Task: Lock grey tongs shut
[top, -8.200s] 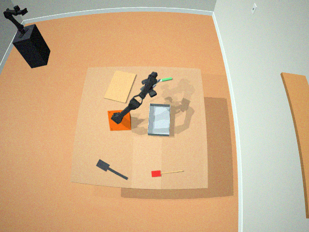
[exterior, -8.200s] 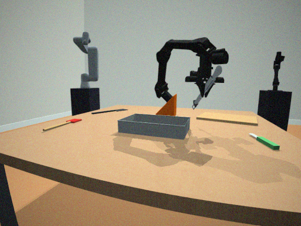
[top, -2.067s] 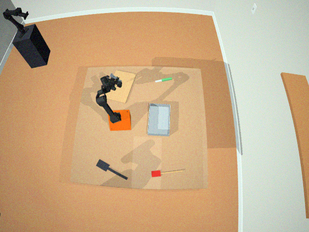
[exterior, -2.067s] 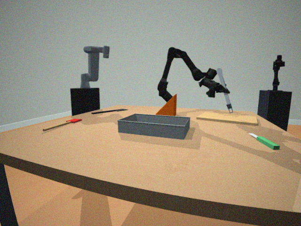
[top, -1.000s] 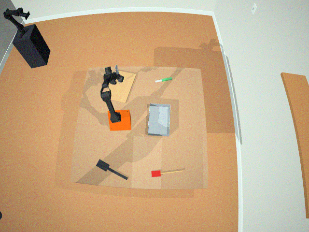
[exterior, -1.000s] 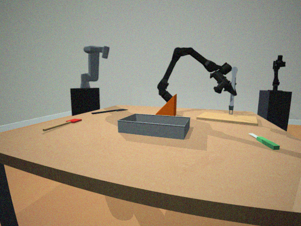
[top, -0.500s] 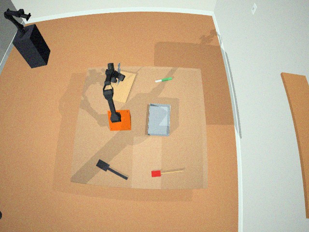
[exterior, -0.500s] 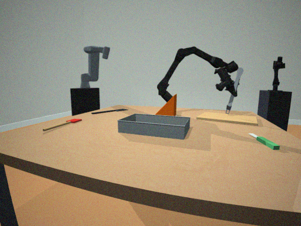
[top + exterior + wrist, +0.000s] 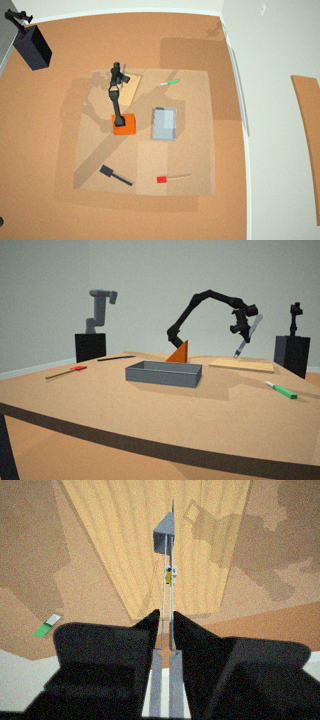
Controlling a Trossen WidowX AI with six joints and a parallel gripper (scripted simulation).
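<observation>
The wooden board is 10 mm behind my gripper tip, 30 mm to the right of it and 140 mm below it. Also, from my gripper tip: grey roasting tin (350 mm ahead, 450 mm to the right, 120 mm below); red spatula (340 mm ahead, 960 mm to the right, 140 mm below); black spatula (150 mm behind, 890 mm to the right, 140 mm below).
</observation>
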